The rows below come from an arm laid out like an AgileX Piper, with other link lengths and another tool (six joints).
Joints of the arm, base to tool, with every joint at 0 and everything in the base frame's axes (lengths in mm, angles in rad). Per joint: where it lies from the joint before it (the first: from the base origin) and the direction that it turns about. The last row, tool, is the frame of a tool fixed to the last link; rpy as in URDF.
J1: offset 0 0 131.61 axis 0 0 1
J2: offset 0 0 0 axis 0 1 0
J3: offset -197.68 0 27.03 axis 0 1 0
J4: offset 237.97 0 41.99 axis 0.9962 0 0.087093
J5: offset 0 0 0 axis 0 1 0
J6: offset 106.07 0 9.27 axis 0.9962 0 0.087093
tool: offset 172.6 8 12.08 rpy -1.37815 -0.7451 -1.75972
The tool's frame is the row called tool.
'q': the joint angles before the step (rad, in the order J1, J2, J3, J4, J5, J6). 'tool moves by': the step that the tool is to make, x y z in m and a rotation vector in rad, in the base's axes. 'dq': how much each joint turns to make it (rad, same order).
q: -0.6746 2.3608 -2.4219 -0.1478 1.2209 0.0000
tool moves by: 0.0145 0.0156 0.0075 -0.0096 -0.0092 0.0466
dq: 0.0395 -0.0150 0.0009 0.0018 -0.0001 -0.0079
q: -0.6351 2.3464 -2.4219 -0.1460 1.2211 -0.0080
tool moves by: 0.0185 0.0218 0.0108 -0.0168 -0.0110 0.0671
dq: 0.0542 -0.0205 -0.0002 0.0000 0.0000 -0.0151
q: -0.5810 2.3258 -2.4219 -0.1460 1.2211 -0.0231
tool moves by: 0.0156 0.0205 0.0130 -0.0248 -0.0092 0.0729
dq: 0.0497 -0.0247 -0.0001 -0.0019 0.0000 -0.0278
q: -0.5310 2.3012 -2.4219 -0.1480 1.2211 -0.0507
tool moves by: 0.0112 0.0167 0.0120 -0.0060 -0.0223 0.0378
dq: 0.0345 -0.0246 0.0022 0.0070 -0.0002 -0.0021
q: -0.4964 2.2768 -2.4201 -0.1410 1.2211 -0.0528
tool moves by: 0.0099 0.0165 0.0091 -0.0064 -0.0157 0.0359
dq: 0.0356 -0.0185 0.0017 0.0016 -0.0001 0.0001
